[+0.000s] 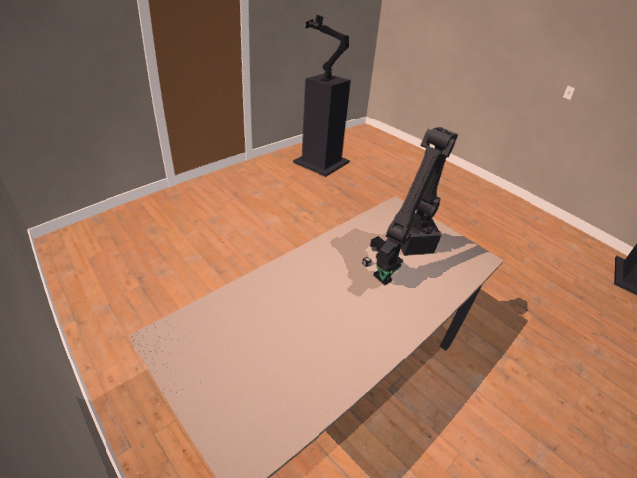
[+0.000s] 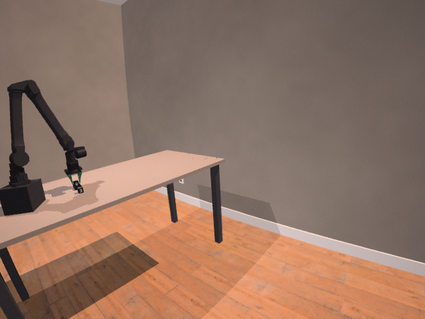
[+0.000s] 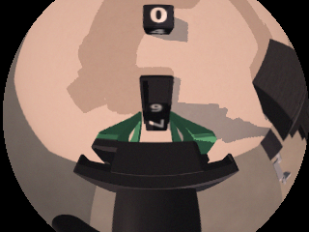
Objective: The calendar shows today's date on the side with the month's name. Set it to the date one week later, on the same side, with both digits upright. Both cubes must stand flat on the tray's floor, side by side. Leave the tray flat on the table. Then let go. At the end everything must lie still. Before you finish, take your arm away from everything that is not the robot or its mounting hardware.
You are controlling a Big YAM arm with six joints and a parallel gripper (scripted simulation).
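Now: hand 10 mm past the dark calendar tray, 20 mm to the left of it and 20 mm above it.
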